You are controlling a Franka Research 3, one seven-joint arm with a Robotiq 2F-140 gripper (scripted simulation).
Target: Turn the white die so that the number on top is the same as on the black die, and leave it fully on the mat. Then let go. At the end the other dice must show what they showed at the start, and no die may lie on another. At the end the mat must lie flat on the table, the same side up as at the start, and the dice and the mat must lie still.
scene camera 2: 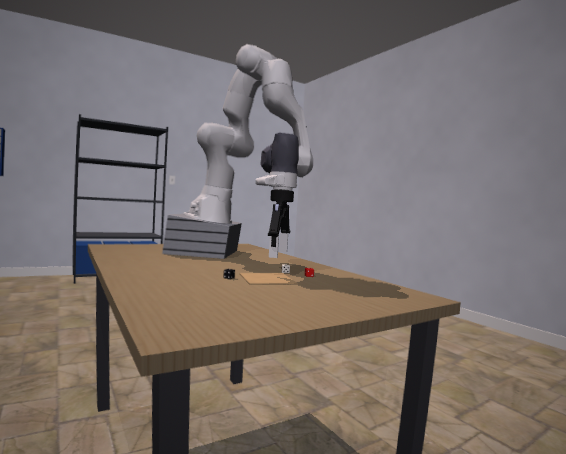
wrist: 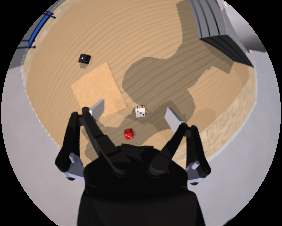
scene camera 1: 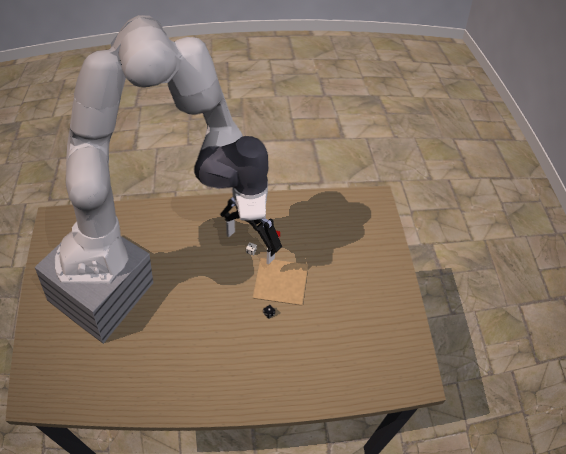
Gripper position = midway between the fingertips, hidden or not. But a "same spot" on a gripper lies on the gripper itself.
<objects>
gripper: scene camera 2 278,254; wrist; scene camera 1
same spot on gripper: [wrist: 68,161] = [scene camera 1: 264,226]
</objects>
